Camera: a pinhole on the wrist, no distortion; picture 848 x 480 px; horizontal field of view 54.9 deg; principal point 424.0 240.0 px. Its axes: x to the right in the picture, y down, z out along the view. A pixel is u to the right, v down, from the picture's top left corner.
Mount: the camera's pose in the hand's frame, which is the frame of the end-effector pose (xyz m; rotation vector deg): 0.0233 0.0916 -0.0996 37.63 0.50 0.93
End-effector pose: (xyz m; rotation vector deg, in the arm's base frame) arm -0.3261 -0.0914 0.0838 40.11 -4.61 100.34
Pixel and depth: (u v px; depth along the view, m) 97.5 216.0 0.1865
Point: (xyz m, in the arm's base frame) -0.2760 -0.1429 0.0882
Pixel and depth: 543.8 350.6 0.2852
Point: -0.2274 -0.0772 0.2245
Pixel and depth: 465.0 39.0 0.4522
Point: -0.0093 -0.0383 0.1839
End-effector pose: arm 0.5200 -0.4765 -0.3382 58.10 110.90 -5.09
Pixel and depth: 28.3 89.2 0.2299
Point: 0.5221 -0.6087 -0.3345
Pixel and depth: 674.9 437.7 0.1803
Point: 0.5607 -0.4461 -0.4334
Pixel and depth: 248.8 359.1 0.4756
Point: 0.6598 -0.7565 -0.5138
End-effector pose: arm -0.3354 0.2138 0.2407 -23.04 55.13 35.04
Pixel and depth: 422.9 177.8 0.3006
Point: -0.1738 0.2091 0.2878
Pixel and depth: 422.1 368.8 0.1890
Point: -0.2812 0.2602 0.2548
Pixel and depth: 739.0 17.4 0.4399
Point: 0.0343 0.1691 0.1744
